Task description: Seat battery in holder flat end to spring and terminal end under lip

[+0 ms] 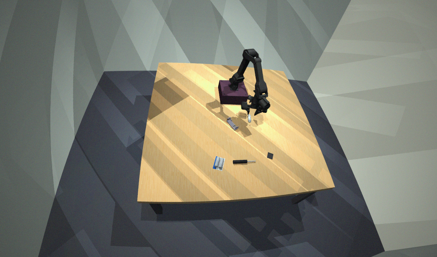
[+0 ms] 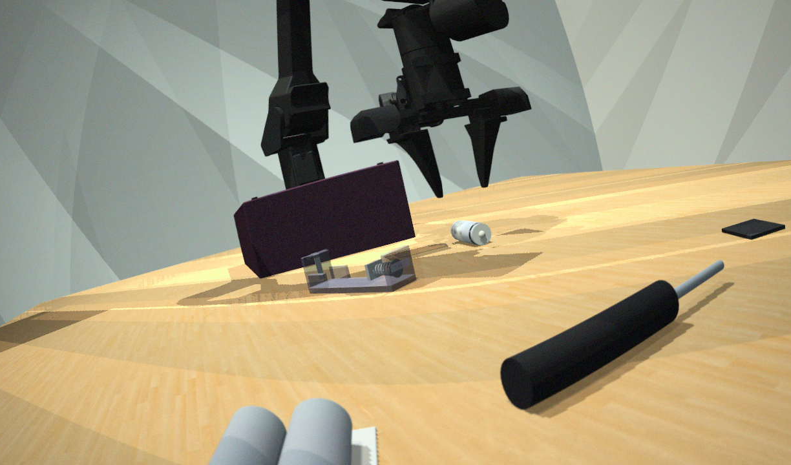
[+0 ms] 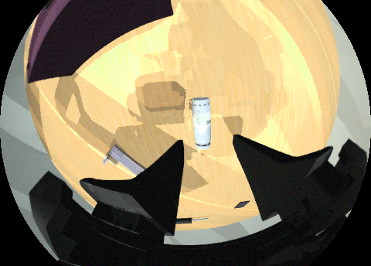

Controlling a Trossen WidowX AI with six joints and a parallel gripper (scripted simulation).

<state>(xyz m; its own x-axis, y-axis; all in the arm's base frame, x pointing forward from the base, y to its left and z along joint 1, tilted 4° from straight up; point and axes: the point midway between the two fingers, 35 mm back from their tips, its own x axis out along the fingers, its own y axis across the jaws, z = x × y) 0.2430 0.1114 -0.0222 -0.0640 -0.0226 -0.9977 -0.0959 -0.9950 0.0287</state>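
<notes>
The battery lies 4 cm below my gripper tip. Also, from my gripper tip: black square 32 cm ahead, 10 cm to the left, 5 cm below; then black-handled screwdriver 36 cm ahead, 8 cm to the right, 4 cm below.
</notes>
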